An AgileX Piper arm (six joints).
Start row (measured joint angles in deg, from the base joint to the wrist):
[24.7, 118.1, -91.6, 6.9, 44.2, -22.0]
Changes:
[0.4, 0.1, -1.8, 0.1, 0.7, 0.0]
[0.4, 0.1, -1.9, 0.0, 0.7, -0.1]
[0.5, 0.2, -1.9, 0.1, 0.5, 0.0]
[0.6, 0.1, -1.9, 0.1, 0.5, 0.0]
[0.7, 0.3, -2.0, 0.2, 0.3, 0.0]
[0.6, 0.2, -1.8, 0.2, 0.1, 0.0]
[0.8, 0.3, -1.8, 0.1, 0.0, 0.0]
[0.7, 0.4, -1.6, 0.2, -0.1, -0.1]
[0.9, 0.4, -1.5, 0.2, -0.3, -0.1]
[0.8, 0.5, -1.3, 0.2, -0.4, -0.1]
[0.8, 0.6, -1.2, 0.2, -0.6, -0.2]
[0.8, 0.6, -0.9, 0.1, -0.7, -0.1]
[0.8, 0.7, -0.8, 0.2, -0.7, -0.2]
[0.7, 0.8, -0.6, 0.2, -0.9, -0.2]
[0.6, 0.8, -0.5, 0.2, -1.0, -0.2]
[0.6, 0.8, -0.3, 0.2, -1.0, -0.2]
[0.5, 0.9, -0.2, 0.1, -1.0, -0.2]
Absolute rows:
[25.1, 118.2, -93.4, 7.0, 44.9, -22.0]
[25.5, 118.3, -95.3, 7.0, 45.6, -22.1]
[26.0, 118.5, -97.2, 7.1, 46.1, -22.1]
[26.6, 118.6, -99.1, 7.2, 46.6, -22.1]
[27.3, 118.9, -101.1, 7.4, 46.9, -22.1]
[27.9, 119.1, -102.9, 7.6, 47.0, -22.1]
[28.7, 119.4, -104.7, 7.7, 47.0, -22.1]
[29.4, 119.8, -106.3, 7.9, 46.9, -22.2]
[30.3, 120.2, -107.8, 8.1, 46.6, -22.3]
[31.1, 120.7, -109.1, 8.3, 46.2, -22.4]
[31.9, 121.3, -110.3, 8.5, 45.6, -22.6]
[32.7, 121.9, -111.2, 8.6, 44.9, -22.7]
[33.5, 122.6, -112.0, 8.8, 44.2, -22.9]
[34.2, 123.4, -112.6, 9.0, 43.3, -23.1]
[34.8, 124.2, -113.1, 9.2, 42.3, -23.3]
[35.4, 125.0, -113.4, 9.4, 41.3, -23.5]
[35.9, 125.9, -113.6, 9.5, 40.3, -23.7]

